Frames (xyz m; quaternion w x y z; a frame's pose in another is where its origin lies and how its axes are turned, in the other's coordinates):
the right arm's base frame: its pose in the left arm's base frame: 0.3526 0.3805 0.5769 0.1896 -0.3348 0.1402 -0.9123
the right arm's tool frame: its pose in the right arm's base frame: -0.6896 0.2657 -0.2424 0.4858 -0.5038 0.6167 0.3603
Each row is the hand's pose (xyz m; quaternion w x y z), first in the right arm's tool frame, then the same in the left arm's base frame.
Working: the right arm's tool frame: its pose in the left arm's base frame: 0.7440 0.4789 -0.0879 0.1657 0.3550 0.7653 -0.5107

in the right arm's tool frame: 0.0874 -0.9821 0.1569 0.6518 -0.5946 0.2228 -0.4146
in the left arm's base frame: -0.0335 0.1482 0.4440 0.0632 0.0706 -0.9866 -0.1326
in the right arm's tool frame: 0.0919 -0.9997 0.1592 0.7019 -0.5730 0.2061 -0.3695
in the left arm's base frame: -0.0494 0.1439 0.4519 0.0268 0.0233 -0.9951 -0.0920
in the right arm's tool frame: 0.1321 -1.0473 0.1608 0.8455 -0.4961 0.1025 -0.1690
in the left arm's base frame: -0.1113 0.1467 0.4581 0.1514 0.1409 0.9774 -0.0438
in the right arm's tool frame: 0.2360 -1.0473 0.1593 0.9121 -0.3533 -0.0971 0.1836
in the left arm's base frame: -0.1832 0.1869 0.3947 0.4446 0.3562 0.7973 -0.1995
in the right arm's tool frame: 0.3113 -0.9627 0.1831 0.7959 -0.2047 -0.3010 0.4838
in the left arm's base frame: -0.1777 0.2128 0.2821 0.6820 0.4651 0.4920 -0.2765
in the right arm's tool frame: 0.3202 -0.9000 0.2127 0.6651 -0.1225 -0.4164 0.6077
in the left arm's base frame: -0.1424 0.2037 0.2224 0.7827 0.4682 0.2869 -0.2931
